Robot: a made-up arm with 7 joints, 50 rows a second.
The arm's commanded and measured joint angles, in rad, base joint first. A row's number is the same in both.
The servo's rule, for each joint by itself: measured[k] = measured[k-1] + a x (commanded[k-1-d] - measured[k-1]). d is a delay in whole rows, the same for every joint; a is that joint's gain. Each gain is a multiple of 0.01, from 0.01 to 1. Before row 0 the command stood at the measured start. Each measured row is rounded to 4 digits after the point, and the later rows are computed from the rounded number. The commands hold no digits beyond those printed.
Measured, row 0:
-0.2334 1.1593 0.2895 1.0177 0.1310 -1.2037 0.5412
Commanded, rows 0 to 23:
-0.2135 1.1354 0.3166 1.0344 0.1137 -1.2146 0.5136
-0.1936 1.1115 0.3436 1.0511 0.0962 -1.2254 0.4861
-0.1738 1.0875 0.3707 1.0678 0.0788 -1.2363 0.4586
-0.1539 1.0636 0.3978 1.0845 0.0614 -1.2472 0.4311
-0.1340 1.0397 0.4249 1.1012 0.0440 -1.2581 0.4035
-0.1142 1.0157 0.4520 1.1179 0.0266 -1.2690 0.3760
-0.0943 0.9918 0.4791 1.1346 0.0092 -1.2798 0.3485
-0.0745 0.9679 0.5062 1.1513 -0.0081 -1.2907 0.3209
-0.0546 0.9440 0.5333 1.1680 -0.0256 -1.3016 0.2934
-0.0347 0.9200 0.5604 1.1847 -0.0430 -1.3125 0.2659
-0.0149 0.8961 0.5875 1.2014 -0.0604 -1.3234 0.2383
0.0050 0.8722 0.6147 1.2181 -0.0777 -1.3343 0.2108
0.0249 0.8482 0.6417 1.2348 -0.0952 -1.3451 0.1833
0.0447 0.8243 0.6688 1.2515 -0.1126 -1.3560 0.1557
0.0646 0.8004 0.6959 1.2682 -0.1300 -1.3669 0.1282
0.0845 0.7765 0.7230 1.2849 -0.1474 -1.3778 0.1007
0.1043 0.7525 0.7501 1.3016 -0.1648 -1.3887 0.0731
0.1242 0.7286 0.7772 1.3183 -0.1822 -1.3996 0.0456
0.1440 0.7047 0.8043 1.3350 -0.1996 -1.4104 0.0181
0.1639 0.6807 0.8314 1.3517 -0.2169 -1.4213 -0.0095
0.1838 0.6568 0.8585 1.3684 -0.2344 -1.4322 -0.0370
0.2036 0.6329 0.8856 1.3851 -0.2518 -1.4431 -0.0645
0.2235 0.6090 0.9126 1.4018 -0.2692 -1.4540 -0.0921
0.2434 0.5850 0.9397 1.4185 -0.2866 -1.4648 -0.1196
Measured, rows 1 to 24:
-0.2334 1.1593 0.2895 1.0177 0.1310 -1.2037 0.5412
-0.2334 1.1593 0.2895 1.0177 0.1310 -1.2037 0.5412
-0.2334 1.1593 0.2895 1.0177 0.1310 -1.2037 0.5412
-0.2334 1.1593 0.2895 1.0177 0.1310 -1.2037 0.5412
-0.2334 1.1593 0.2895 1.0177 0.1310 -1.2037 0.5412
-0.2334 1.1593 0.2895 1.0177 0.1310 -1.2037 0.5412
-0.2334 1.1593 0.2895 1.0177 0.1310 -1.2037 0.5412
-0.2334 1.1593 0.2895 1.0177 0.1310 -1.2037 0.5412
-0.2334 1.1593 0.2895 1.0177 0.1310 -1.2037 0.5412
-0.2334 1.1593 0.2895 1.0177 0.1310 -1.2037 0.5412
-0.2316 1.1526 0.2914 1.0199 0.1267 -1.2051 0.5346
-0.2282 1.1411 0.2951 1.0240 0.1191 -1.2077 0.5230
-0.2233 1.1261 0.3004 1.0297 0.1090 -1.2114 0.5075
-0.2171 1.1086 0.3072 1.0368 0.0971 -1.2161 0.4892
-0.2096 1.0893 0.3154 1.0452 0.0838 -1.2216 0.4686
-0.2010 1.0687 0.3250 1.0547 0.0695 -1.2278 0.4464
-0.1914 1.0472 0.3358 1.0651 0.0544 -1.2346 0.4229
-0.1809 1.0250 0.3477 1.0763 0.0388 -1.2419 0.3984
-0.1695 1.0023 0.3607 1.0882 0.0227 -1.2497 0.3732
-0.1574 0.9793 0.3747 1.1007 0.0063 -1.2579 0.3474
-0.1446 0.9560 0.3896 1.1138 -0.0104 -1.2664 0.3212
-0.1311 0.9325 0.4054 1.1274 -0.0272 -1.2752 0.2947
-0.1171 0.9089 0.4219 1.1414 -0.0442 -1.2843 0.2680
-0.1025 0.8852 0.4392 1.1557 -0.0613 -1.2936 0.2410
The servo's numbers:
d 10
a 0.09 0.28 0.07 0.13 0.25 0.13 0.24

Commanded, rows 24 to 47:
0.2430 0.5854 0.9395 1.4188 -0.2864 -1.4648 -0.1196
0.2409 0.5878 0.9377 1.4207 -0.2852 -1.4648 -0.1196
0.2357 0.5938 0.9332 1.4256 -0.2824 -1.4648 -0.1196
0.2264 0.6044 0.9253 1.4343 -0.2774 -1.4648 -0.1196
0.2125 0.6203 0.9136 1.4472 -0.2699 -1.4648 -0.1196
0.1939 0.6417 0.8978 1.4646 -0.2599 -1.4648 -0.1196
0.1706 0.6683 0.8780 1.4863 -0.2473 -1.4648 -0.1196
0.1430 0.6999 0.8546 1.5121 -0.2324 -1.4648 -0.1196
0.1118 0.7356 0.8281 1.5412 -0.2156 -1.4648 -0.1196
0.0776 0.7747 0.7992 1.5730 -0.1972 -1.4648 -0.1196
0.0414 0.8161 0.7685 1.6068 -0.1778 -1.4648 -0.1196
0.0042 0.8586 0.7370 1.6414 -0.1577 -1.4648 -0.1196
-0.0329 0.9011 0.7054 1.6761 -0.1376 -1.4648 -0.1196
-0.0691 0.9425 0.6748 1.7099 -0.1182 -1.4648 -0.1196
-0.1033 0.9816 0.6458 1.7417 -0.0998 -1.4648 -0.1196
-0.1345 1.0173 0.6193 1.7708 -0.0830 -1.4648 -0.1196
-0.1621 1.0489 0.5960 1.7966 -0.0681 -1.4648 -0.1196
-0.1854 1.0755 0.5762 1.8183 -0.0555 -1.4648 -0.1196
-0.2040 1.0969 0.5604 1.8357 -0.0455 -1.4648 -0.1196
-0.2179 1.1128 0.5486 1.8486 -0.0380 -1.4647 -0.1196
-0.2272 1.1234 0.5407 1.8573 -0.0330 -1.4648 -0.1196
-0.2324 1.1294 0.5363 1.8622 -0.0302 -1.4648 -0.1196
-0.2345 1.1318 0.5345 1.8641 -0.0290 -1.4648 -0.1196
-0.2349 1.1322 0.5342 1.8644 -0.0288 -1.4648 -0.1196
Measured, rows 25 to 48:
-0.0875 0.8615 0.4572 1.1703 -0.0785 -1.3031 0.2139
-0.0720 0.8377 0.4758 1.1852 -0.0957 -1.3128 0.1867
-0.0561 0.8138 0.4950 1.2003 -0.1130 -1.3227 0.1594
-0.0399 0.7899 0.5148 1.2156 -0.1303 -1.3327 0.1321
-0.0233 0.7660 0.5351 1.2311 -0.1476 -1.3428 0.1047
-0.0065 0.7421 0.5558 1.2468 -0.1649 -1.3530 0.0773
0.0106 0.7182 0.5770 1.2626 -0.1823 -1.3633 0.0499
0.0280 0.6943 0.5986 1.2785 -0.1997 -1.3737 0.0224
0.0456 0.6704 0.6206 1.2945 -0.2171 -1.3841 -0.0051
0.0634 0.6465 0.6429 1.3106 -0.2345 -1.3946 -0.0326
0.0796 0.6294 0.6637 1.3247 -0.2475 -1.4037 -0.0535
0.0941 0.6178 0.6829 1.3372 -0.2569 -1.4116 -0.0694
0.1068 0.6111 0.7004 1.3487 -0.2633 -1.4185 -0.0814
0.1176 0.6092 0.7161 1.3598 -0.2668 -1.4245 -0.0906
0.1261 0.6123 0.7299 1.3712 -0.2676 -1.4297 -0.0976
0.1322 0.6205 0.7417 1.3833 -0.2657 -1.4343 -0.1029
0.1357 0.6339 0.7512 1.3967 -0.2611 -1.4383 -0.1069
0.1364 0.6524 0.7584 1.4117 -0.2539 -1.4417 -0.1099
0.1342 0.6757 0.7633 1.4285 -0.2443 -1.4447 -0.1122
0.1291 0.7034 0.7658 1.4473 -0.2325 -1.4473 -0.1140
0.1212 0.7350 0.7660 1.4680 -0.2188 -1.4496 -0.1153
0.1107 0.7696 0.7640 1.4905 -0.2035 -1.4516 -0.1163
0.0978 0.8064 0.7599 1.5146 -0.1870 -1.4533 -0.1171
0.0828 0.8445 0.7539 1.5400 -0.1698 -1.4548 -0.1177

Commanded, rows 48 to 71:
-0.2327 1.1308 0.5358 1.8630 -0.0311 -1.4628 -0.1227
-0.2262 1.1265 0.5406 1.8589 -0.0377 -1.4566 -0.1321
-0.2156 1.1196 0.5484 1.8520 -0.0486 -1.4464 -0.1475
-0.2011 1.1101 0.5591 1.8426 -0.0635 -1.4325 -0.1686
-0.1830 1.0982 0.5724 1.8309 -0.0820 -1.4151 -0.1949
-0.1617 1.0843 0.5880 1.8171 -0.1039 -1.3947 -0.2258
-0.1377 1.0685 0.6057 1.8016 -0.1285 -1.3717 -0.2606
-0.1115 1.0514 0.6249 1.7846 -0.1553 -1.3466 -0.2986
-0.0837 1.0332 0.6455 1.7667 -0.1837 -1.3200 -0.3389
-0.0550 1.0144 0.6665 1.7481 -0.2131 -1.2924 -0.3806
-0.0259 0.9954 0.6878 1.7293 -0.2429 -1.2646 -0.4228
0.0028 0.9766 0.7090 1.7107 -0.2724 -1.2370 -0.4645
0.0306 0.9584 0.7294 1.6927 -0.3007 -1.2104 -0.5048
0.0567 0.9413 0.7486 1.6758 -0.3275 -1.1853 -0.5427
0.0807 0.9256 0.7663 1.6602 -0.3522 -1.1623 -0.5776
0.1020 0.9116 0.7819 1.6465 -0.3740 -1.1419 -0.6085
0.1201 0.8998 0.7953 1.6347 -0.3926 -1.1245 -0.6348
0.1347 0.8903 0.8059 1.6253 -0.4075 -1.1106 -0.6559
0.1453 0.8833 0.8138 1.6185 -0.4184 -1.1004 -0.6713
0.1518 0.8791 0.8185 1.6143 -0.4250 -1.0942 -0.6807
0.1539 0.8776 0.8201 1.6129 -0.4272 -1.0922 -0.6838
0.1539 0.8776 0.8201 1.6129 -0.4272 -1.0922 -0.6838
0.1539 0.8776 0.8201 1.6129 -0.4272 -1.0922 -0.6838
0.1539 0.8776 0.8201 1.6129 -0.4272 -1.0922 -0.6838
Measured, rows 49 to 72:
0.0661 0.8829 0.7463 1.5662 -0.1523 -1.4561 -0.1182
0.0480 0.9205 0.7374 1.5928 -0.1350 -1.4572 -0.1185
0.0291 0.9565 0.7275 1.6193 -0.1183 -1.4582 -0.1188
0.0098 0.9898 0.7169 1.6452 -0.1026 -1.4591 -0.1190
-0.0094 1.0198 0.7059 1.6700 -0.0883 -1.4598 -0.1191
-0.0282 1.0458 0.6949 1.6932 -0.0757 -1.4604 -0.1192
-0.0461 1.0675 0.6841 1.7145 -0.0650 -1.4610 -0.1193
-0.0629 1.0848 0.6738 1.7337 -0.0563 -1.4615 -0.1194
-0.0783 1.0980 0.6640 1.7507 -0.0495 -1.4619 -0.1194
-0.0924 1.1076 0.6549 1.7655 -0.0443 -1.4623 -0.1194
-0.1050 1.1141 0.6466 1.7782 -0.0410 -1.4624 -0.1202
-0.1159 1.1176 0.6392 1.7887 -0.0402 -1.4616 -0.1231
-0.1249 1.1182 0.6328 1.7969 -0.0423 -1.4596 -0.1290
-0.1318 1.1159 0.6276 1.8028 -0.0476 -1.4561 -0.1385
-0.1364 1.1109 0.6237 1.8065 -0.0562 -1.4508 -0.1520
-0.1387 1.1035 0.6212 1.8079 -0.0681 -1.4435 -0.1697
-0.1386 1.0937 0.6201 1.8071 -0.0832 -1.4342 -0.1915
-0.1362 1.0819 0.6204 1.8042 -0.1012 -1.4228 -0.2172
-0.1315 1.0683 0.6222 1.7993 -0.1218 -1.4094 -0.2464
-0.1246 1.0532 0.6253 1.7926 -0.1446 -1.3942 -0.2786
-0.1157 1.0370 0.6297 1.7844 -0.1692 -1.3774 -0.3132
-0.1050 1.0201 0.6353 1.7748 -0.1950 -1.3591 -0.3495
-0.0928 1.0028 0.6419 1.7641 -0.2214 -1.3398 -0.3868
-0.0793 0.9856 0.6494 1.7526 -0.2479 -1.3197 -0.4242

